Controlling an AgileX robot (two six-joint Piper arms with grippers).
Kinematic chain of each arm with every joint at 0, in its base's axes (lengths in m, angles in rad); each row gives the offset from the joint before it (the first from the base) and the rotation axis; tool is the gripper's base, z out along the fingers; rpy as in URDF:
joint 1: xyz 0 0 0.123 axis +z
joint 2: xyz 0 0 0 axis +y
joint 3: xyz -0.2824 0 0.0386 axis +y
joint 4: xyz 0.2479 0 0.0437 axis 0.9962 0 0.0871
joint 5: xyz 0 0 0 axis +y
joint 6: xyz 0.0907 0 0.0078 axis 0.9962 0 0.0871
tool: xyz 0 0 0 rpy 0 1.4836 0
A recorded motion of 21 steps. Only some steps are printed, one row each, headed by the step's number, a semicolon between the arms.
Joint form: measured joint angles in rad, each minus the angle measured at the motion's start. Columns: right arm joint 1, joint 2, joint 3, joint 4, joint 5, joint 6; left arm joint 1, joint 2, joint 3, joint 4, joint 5, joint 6.
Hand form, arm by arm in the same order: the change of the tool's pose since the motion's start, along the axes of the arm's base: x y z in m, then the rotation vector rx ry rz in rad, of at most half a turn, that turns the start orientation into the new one. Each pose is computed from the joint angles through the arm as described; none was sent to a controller.
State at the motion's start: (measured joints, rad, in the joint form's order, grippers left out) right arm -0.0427 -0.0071 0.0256 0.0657 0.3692 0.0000; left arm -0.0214 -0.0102 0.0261 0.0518 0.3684 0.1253
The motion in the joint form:
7: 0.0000 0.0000 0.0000 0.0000 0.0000 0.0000; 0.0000 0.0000 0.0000 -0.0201 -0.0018 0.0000
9: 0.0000 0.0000 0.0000 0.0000 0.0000 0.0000; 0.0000 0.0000 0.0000 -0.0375 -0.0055 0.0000
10: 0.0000 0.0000 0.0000 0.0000 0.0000 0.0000; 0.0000 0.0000 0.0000 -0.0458 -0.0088 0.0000
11: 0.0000 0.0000 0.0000 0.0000 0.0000 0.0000; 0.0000 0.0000 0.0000 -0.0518 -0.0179 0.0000
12: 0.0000 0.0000 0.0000 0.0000 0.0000 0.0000; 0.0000 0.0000 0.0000 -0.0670 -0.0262 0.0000
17: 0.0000 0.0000 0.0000 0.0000 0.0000 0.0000; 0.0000 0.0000 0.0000 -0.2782 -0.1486 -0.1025
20: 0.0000 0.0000 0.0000 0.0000 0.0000 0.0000; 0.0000 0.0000 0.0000 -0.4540 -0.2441 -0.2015
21: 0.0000 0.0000 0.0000 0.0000 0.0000 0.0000; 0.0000 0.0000 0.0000 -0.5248 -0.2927 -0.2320
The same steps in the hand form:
7: 0.0000 0.0000 0.0000 0.0000 0.0000 0.0000; 0.0000 -0.0007 0.0001 -0.0201 -0.0014 -0.0015
9: 0.0000 0.0000 0.0000 0.0000 0.0000 0.0000; 0.0001 -0.0012 0.0004 -0.0375 -0.0047 -0.0029
10: 0.0000 0.0000 0.0000 0.0000 0.0000 0.0000; 0.0002 -0.0015 0.0007 -0.0458 -0.0078 -0.0035
11: 0.0000 0.0000 0.0000 0.0000 0.0000 0.0000; 0.0004 -0.0017 0.0015 -0.0520 -0.0168 -0.0042
12: 0.0000 0.0000 0.0000 0.0000 0.0000 0.0000; 0.0006 -0.0022 0.0022 -0.0673 -0.0248 -0.0053
17: 0.0000 0.0000 0.0000 0.0000 0.0000 0.0000; 0.0028 -0.0062 0.0136 -0.3810 -0.1380 0.0159
20: 0.0000 0.0000 0.0000 0.0000 0.0000 0.0000; 0.0037 -0.0063 0.0227 -0.6573 -0.2207 0.0460
21: 0.0000 0.0000 0.0000 0.0000 0.0000 0.0000; 0.0039 -0.0050 0.0270 -0.7600 -0.2640 0.0599

